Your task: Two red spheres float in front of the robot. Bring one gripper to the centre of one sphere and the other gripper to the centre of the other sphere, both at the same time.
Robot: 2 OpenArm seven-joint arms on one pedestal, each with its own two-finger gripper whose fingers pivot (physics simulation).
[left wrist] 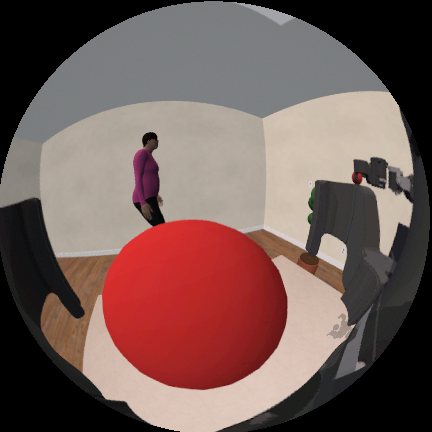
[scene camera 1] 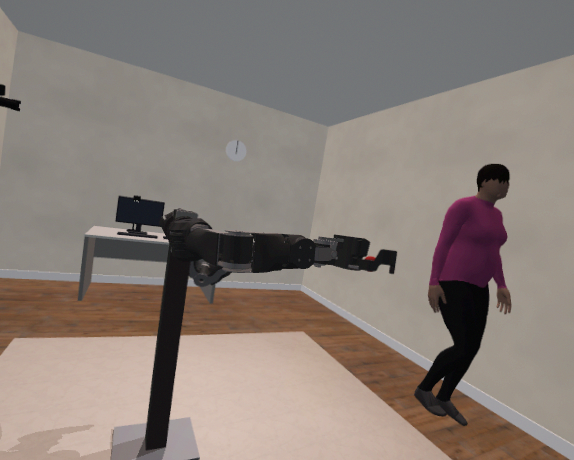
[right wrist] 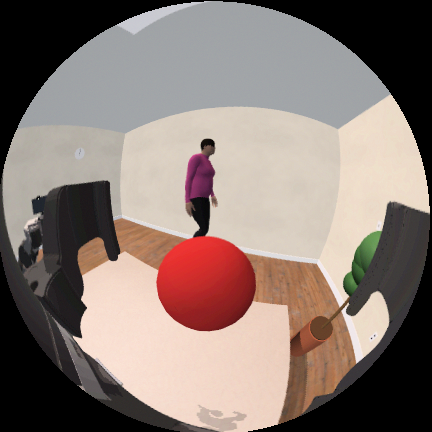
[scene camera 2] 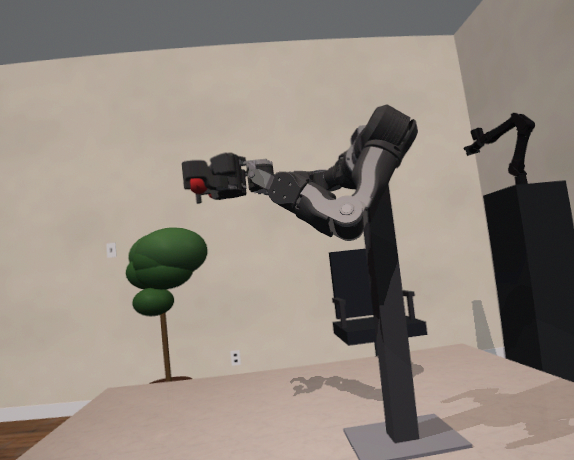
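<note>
A large red sphere (left wrist: pixel 195 304) (scene camera 2: pixel 198 186) fills much of the left wrist view, low and about midway between the fingers of my open left gripper (left wrist: pixel 195 281) (scene camera 2: pixel 194 175); in scene camera 2 it overlaps a finger. The other red sphere (right wrist: pixel 206 283) (left wrist: pixel 357 177) (scene camera 1: pixel 370 258) looks smaller in the right wrist view. It shows between the fingers of my open right gripper (right wrist: pixel 233 285) (scene camera 1: pixel 386 259), a little left of their middle. In scene camera 1 the near finger hides most of it; its exact depth between the fingers is hard to tell.
A person in a pink top (scene camera 1: pixel 471 240) (left wrist: pixel 146 175) (right wrist: pixel 201 175) is beyond the grippers. A potted plant (scene camera 2: pixel 167 252) (right wrist: pixel 314 332) stands on the right side. A desk with a monitor (scene camera 1: pixel 140 211) and a chair (scene camera 2: pixel 352 285) are farther back. A pale mat (scene camera 1: pixel 250 370) lies below.
</note>
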